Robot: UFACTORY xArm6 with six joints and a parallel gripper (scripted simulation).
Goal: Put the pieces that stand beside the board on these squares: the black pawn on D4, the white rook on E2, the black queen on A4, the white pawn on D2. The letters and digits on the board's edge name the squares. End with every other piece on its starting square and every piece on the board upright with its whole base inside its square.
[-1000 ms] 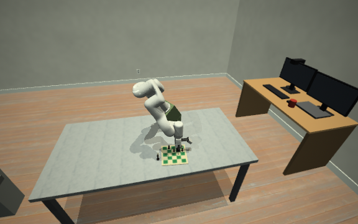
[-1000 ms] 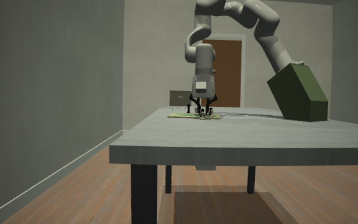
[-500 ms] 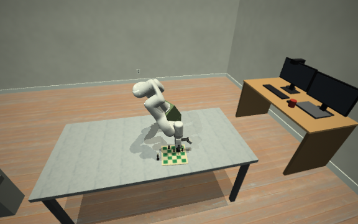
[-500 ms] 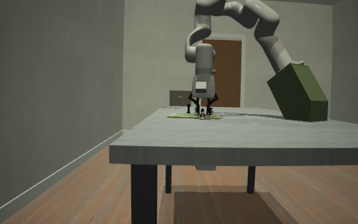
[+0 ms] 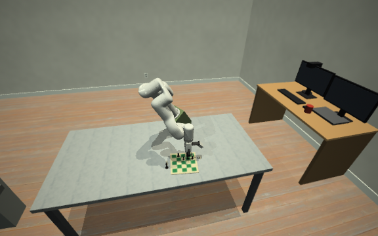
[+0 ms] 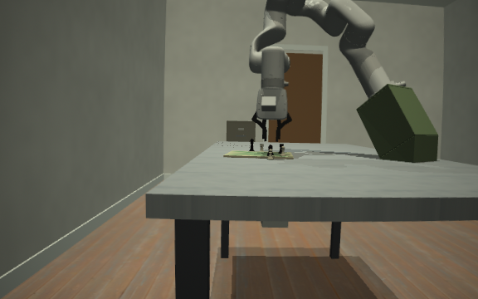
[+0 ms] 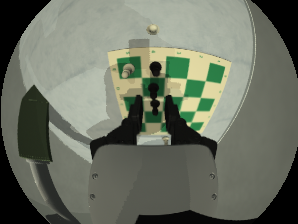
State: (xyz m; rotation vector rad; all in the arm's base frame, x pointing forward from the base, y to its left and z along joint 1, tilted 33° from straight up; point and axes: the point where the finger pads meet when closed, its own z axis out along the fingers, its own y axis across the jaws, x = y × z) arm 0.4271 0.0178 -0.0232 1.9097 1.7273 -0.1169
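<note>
My hand is 10 mm short of the white rook, 180 mm to the left of it and 50 mm above it. The rest, counted from my hand: chessboard (30 mm ahead, 40 mm to the right, 70 mm below); black queen (40 mm ahead, 190 mm to the right, 40 mm below).
</note>
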